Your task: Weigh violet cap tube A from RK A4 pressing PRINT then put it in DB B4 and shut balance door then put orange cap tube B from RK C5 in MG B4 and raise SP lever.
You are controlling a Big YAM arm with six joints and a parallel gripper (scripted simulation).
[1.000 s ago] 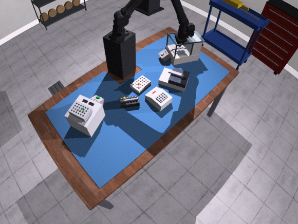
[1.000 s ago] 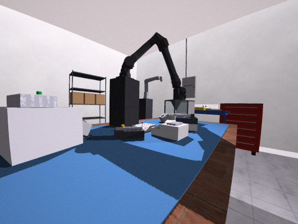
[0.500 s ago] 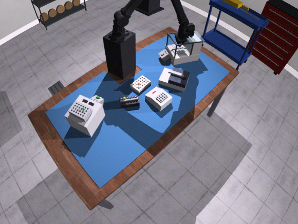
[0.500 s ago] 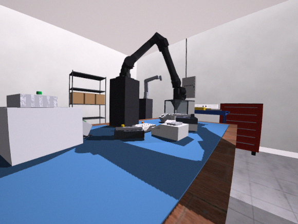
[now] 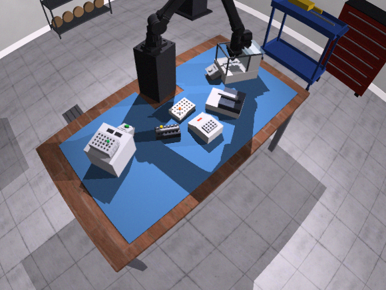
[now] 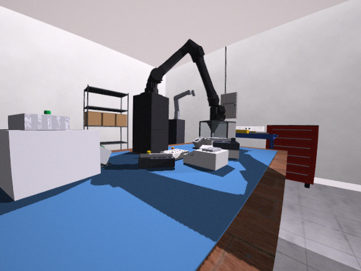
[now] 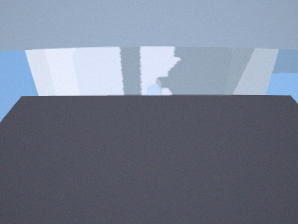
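My gripper is now 2 cm above the violet-capped tube. Also, from my hand: tube rack RK (2 cm ahead, 46 cm to the right, 11 cm below); print key (6 cm behind, 13 cm to the right, 6 cm below); SP lever (17 cm ahead, 24 cm to the right, 4 cm below).
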